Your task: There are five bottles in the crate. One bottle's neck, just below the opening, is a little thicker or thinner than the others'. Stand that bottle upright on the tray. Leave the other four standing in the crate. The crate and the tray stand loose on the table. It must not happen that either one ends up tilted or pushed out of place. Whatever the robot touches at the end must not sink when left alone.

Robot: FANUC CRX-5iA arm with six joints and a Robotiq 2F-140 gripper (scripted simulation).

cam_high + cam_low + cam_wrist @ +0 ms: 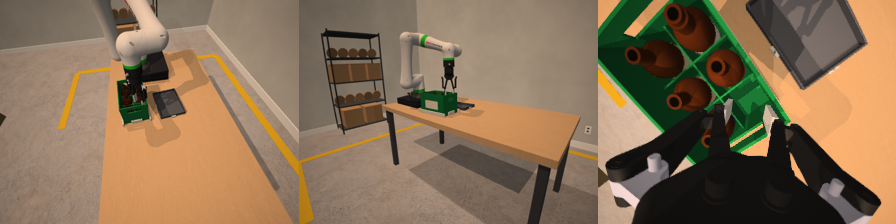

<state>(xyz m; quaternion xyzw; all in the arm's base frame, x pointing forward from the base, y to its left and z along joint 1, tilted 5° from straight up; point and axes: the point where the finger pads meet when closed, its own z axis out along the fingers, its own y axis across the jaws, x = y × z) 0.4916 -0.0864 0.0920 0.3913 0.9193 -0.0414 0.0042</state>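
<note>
Now: the green crate 90 mm behind my hand, 40 mm to the right of it and 90 mm below it. Round my hand: dark grey tray 50 mm behind, 220 mm to the left, 160 mm below; then glass bottle 180 mm behind, 90 mm below.
</note>
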